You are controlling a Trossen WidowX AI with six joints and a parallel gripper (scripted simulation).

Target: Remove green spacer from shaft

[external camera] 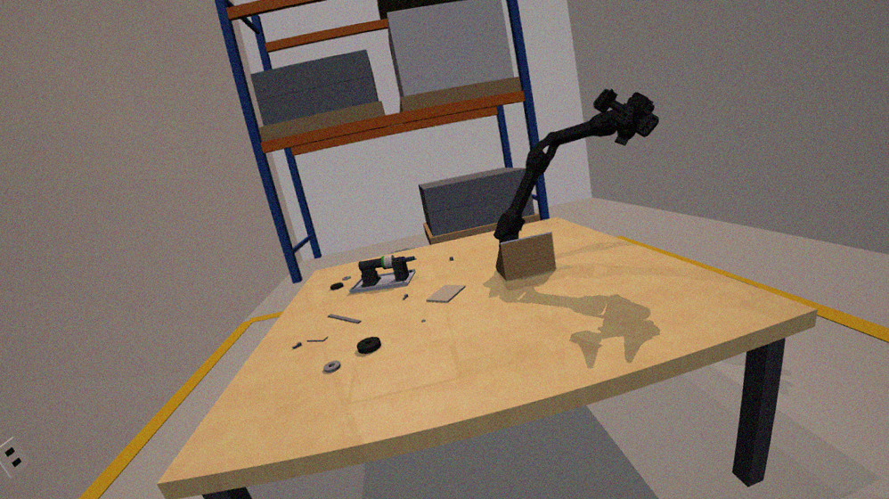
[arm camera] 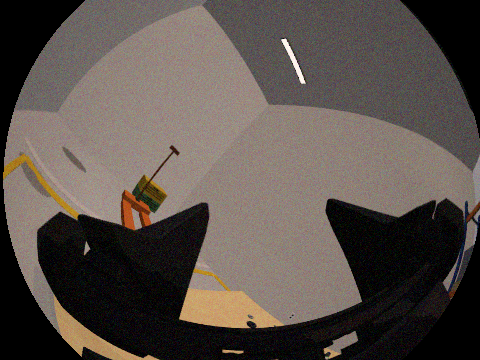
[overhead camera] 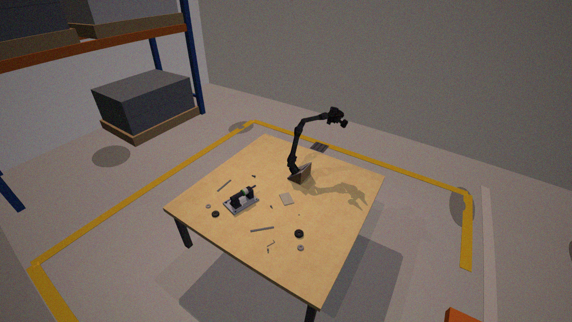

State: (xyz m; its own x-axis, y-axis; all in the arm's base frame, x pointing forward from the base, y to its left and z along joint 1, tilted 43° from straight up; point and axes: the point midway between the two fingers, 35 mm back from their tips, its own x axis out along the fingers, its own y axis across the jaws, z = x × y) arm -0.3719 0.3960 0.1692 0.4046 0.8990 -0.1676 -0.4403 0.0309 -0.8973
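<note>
My gripper tip is 760 mm short of the shaft, 350 mm to the left of it and 410 mm above it. Round my gripper tip: grey plate 580 mm ahead, 110 mm to the right, 490 mm below; then black disc 790 mm ahead, 150 mm to the left, 490 mm below; then hex key 950 mm ahead, 50 mm to the left, 490 mm below.
</note>
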